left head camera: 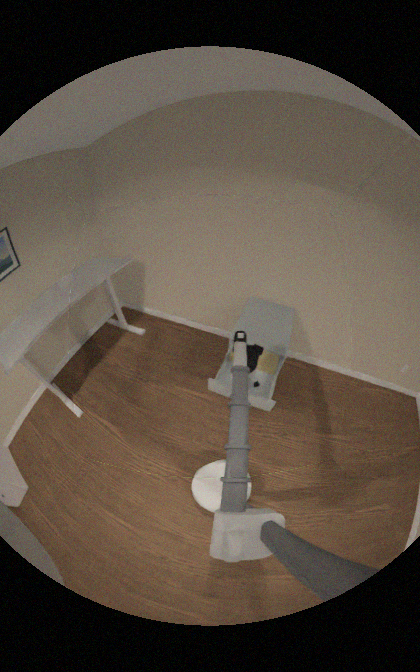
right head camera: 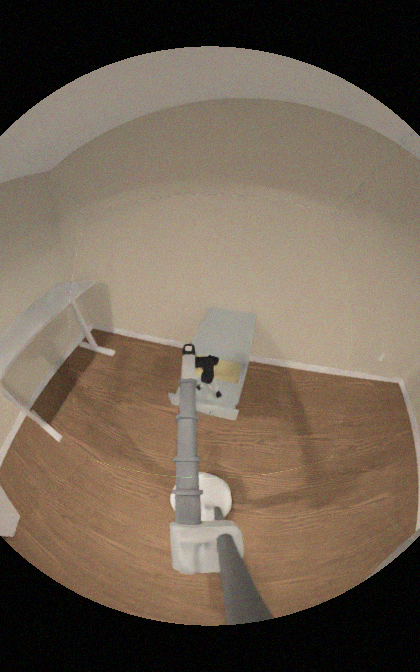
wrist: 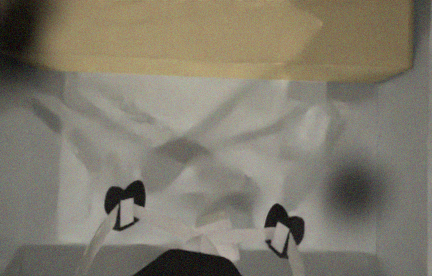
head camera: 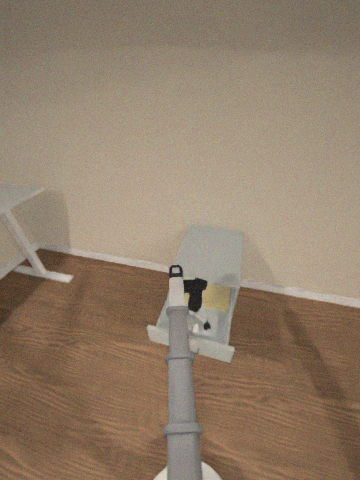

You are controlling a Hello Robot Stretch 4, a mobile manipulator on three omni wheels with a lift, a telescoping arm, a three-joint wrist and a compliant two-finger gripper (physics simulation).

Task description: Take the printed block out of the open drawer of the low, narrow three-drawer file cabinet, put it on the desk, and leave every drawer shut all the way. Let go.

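Note:
The low grey cabinet [head camera: 212, 250] [left head camera: 267, 320] [right head camera: 227, 330] stands against the wall. One drawer [head camera: 217, 352] [left head camera: 262, 403] [right head camera: 225, 413] is pulled out; I cannot tell its level. A small white block [wrist: 225, 247] lies inside on the drawer floor, near the front panel, partly hidden behind my finger linkage in the wrist view. My gripper [right head camera: 208, 390] [wrist: 205, 208] points down into the drawer. It is open, its fingertips apart on either side of the block, touching neither side. The pale desk [head camera: 20, 194] [left head camera: 65, 295] [right head camera: 45, 312] stands at the left.
A wide yellow box [head camera: 218, 298] [left head camera: 269, 363] [right head camera: 230, 371] [wrist: 200, 40] lies across the drawer behind the fingers, towards the cabinet. The drawer's side walls stand close outside the fingers. My arm [head camera: 181, 390] [left head camera: 238, 430] [right head camera: 187, 435] reaches over the front panel. A wall rises behind the cabinet.

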